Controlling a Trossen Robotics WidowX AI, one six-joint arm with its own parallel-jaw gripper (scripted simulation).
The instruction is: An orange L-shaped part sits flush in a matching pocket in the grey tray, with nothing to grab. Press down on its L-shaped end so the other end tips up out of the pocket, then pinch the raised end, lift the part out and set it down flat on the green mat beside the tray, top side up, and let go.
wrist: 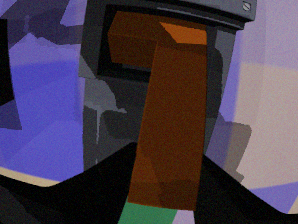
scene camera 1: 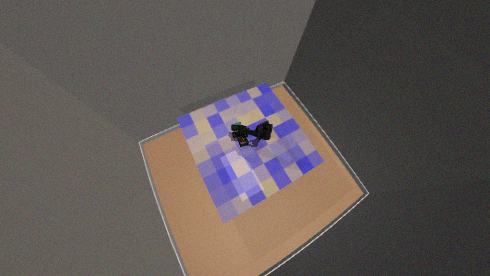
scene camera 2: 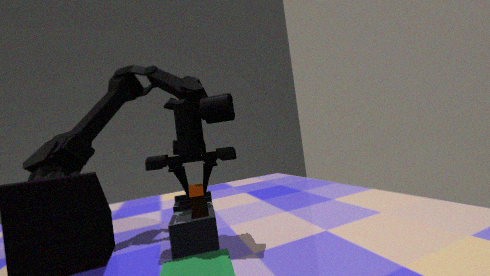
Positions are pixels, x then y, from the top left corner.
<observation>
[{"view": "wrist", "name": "gripper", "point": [165,155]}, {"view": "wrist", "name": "orange L-shaped part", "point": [166,173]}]
</observation>
